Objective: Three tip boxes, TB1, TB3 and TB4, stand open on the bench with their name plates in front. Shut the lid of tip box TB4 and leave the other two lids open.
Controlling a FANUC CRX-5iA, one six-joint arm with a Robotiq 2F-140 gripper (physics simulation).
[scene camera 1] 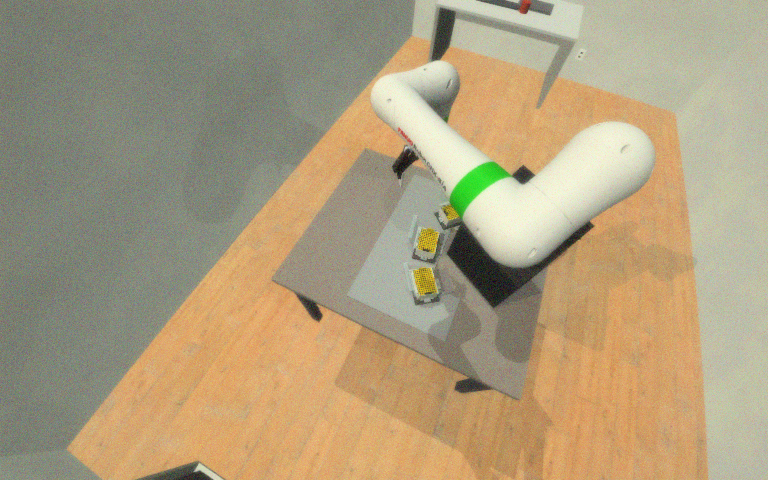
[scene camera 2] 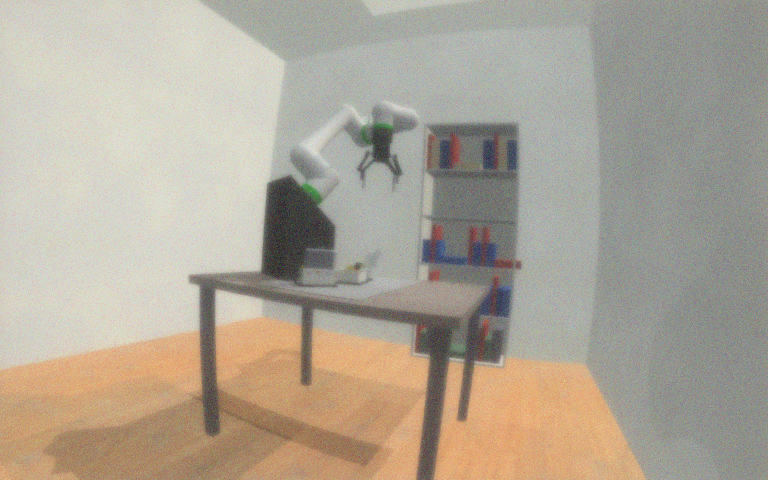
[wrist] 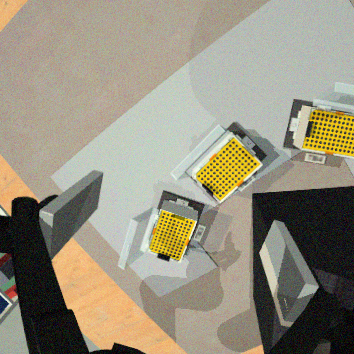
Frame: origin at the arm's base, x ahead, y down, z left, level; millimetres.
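Where they show: gripper, fingertip midpoint: (scene camera 1: 419, 181) (scene camera 2: 378, 189) (wrist: 183, 213); arm's base at its link origin: (scene camera 2: 300, 206).
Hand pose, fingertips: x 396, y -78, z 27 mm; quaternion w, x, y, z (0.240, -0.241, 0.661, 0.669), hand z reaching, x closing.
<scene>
Things, the pixels of their top centre, and the offset from my fingertips. "*": a spot on its surface instead. Level surfaces: height alone.
- left box at its top centre: (wrist: 169, 239) (scene camera 1: 425, 279) dx -159, dy +339, dz +185 mm
- middle box at its top centre: (wrist: 226, 172) (scene camera 1: 428, 238) dx -94, dy +339, dz -5 mm
- right box at its top centre: (wrist: 337, 134) (scene camera 1: 456, 208) dx -148, dy +339, dz -224 mm
- middle lid at a spot on its surface: (wrist: 199, 151) * dx -16, dy +270, dz +5 mm
- right lid at a spot on its surface: (wrist: 345, 88) * dx -61, dy +270, dz -248 mm
- grey mat at its surface level: dy +414 mm
- brown bench at its surface level: dy +417 mm
Three tip boxes with yellow racks stand on the grey mat: a left box (wrist: 172, 234) (scene camera 1: 424, 283), a middle box (wrist: 228, 169) (scene camera 1: 427, 242) and a right box (wrist: 330, 132) (scene camera 1: 449, 215), partly cut off in the wrist view. The left lid (wrist: 129, 243), middle lid (wrist: 199, 151) and right lid (wrist: 345, 88) stand open. Small name plates (wrist: 200, 232) (wrist: 315, 158) are unreadable, so I cannot tell which box is TB4. My gripper (scene camera 2: 378, 188) (wrist: 183, 213) is open and empty, high above the bench; in scene camera 1 the arm partly hides it.
The grey mat (scene camera 1: 376, 271) (wrist: 125, 145) lies on the brown bench (scene camera 1: 328, 237) (scene camera 2: 441, 300). The black robot pedestal (scene camera 1: 481, 271) (scene camera 2: 294, 226) stands close beside the boxes. A bookshelf (scene camera 2: 423, 198) stands behind the bench, and a white side table (scene camera 1: 509, 25) stands apart.
</scene>
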